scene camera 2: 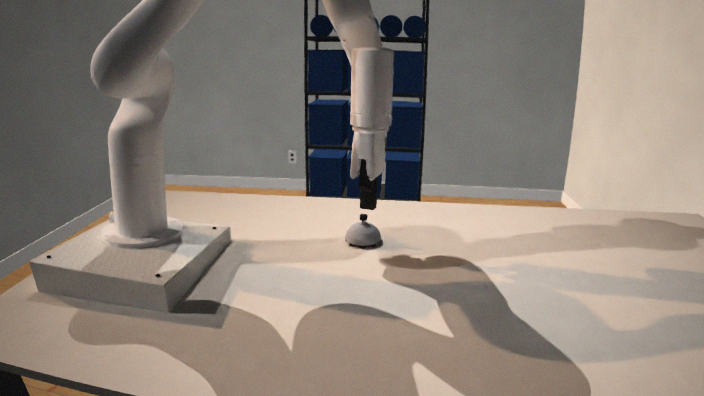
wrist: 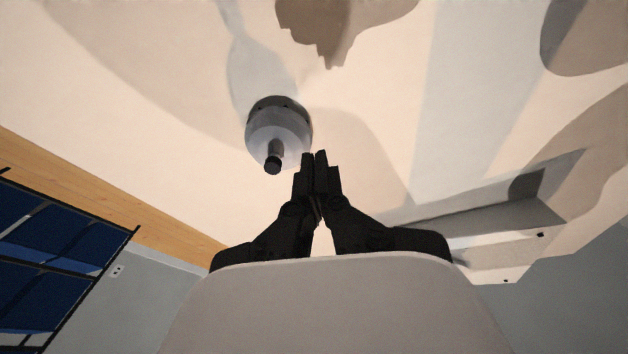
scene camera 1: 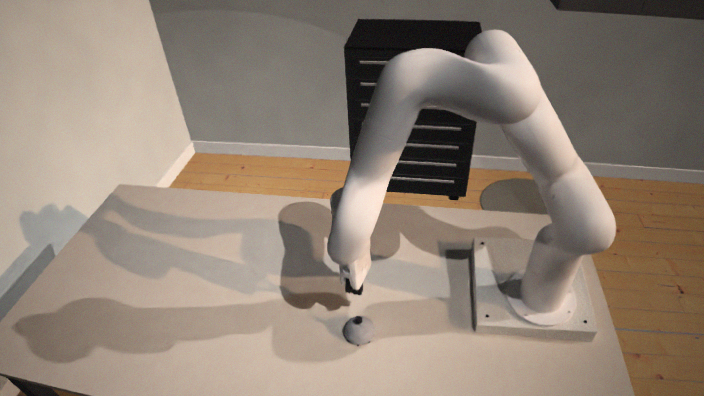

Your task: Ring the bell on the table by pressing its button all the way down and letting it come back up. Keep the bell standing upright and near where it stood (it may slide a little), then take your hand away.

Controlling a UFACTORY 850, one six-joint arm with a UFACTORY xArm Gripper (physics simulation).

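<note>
The grey domed bell [scene camera 1: 359,333] [scene camera 2: 363,235] [wrist: 280,131] stands upright on the table [scene camera 1: 200,362] [scene camera 2: 280,220]. Its black button [scene camera 1: 358,319] [scene camera 2: 363,217] [wrist: 272,165] sticks up on a short stem at the top. My gripper [scene camera 1: 354,291] [scene camera 2: 368,208] [wrist: 317,166] is shut and empty, pointing down with its fingertips together. The tips are a little higher than the button and apart from it. In scene camera 2 they show slightly right of the button; in the wrist view the button is left of them.
My arm's base stands on a thick pale plate [scene camera 1: 530,327] [scene camera 2: 100,290], on the same table as the bell. Beyond the table are a black drawer cabinet [scene camera 1: 420,32] and, in scene camera 2, a rack [scene camera 2: 424,110] of blue boxes. Arm shadows cross the table.
</note>
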